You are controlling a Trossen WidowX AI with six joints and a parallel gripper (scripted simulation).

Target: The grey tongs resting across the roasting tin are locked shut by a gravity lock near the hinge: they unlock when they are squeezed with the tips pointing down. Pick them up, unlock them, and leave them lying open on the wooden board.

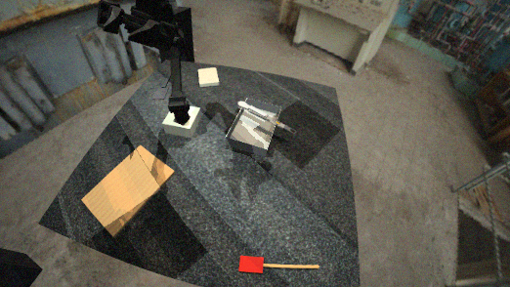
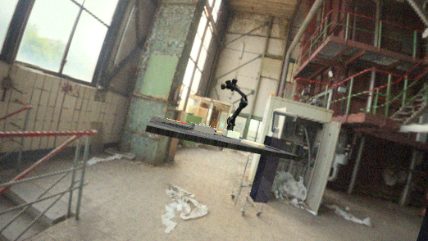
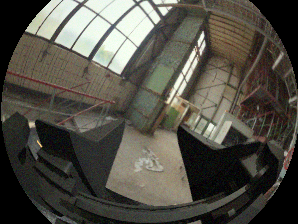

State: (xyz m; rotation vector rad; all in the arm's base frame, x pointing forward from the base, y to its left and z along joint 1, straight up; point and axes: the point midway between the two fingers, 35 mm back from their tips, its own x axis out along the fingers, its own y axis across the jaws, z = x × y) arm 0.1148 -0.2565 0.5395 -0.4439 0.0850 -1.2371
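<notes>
The yellow lock piece is 550 mm below my gripper tip, 460 mm to the left of it and 300 mm ahead of it. Also, from my gripper tip: wooden board: 610 mm below, 180 mm behind, 100 mm to the right; then roasting tin: 580 mm below, 440 mm to the left, 200 mm ahead; then cream pad: 740 mm to the left, 600 mm below, 230 mm behind.
</notes>
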